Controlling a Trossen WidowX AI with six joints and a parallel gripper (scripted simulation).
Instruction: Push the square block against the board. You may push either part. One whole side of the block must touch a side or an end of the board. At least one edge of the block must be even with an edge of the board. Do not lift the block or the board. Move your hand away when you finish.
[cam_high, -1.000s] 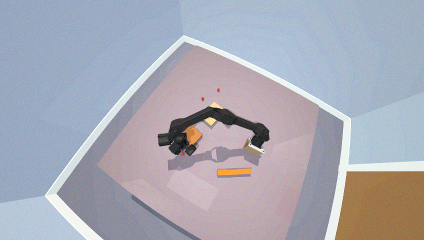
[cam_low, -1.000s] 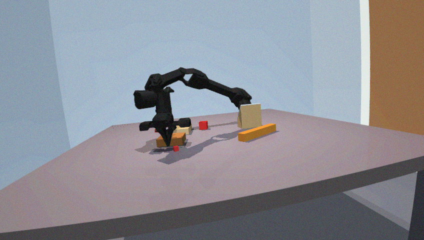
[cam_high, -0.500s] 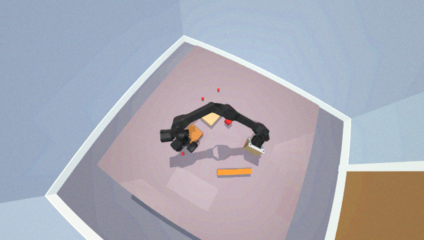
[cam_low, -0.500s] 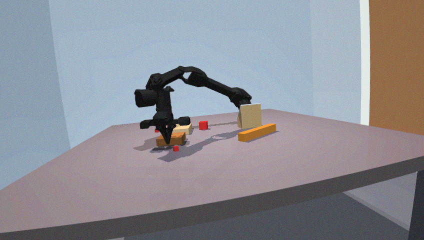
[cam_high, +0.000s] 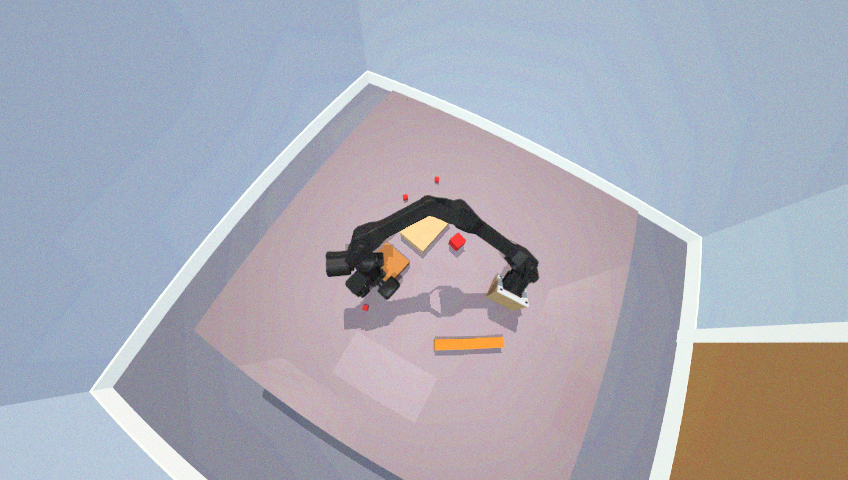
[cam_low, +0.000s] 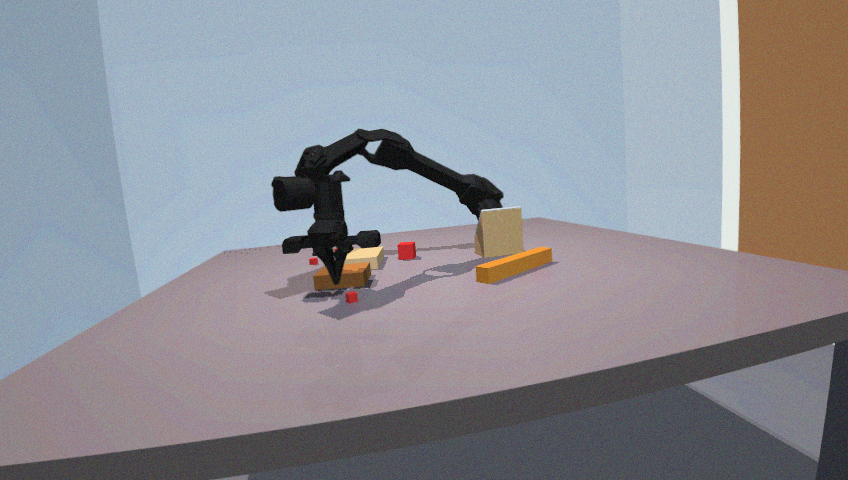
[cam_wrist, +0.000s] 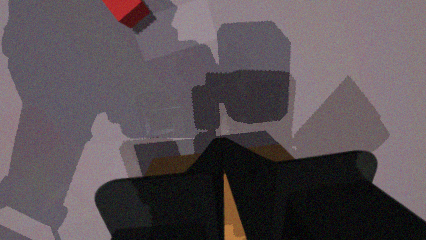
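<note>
The orange square block is 6 cm to the right of my gripper tip and 2 cm behind it. Round my gripper tip: long orange board 37 cm behind, 4 cm to the left; cream rectangular block 24 cm to the right, 7 cm behind; red cube 25 cm to the right, 19 cm behind, 1 cm above.
</note>
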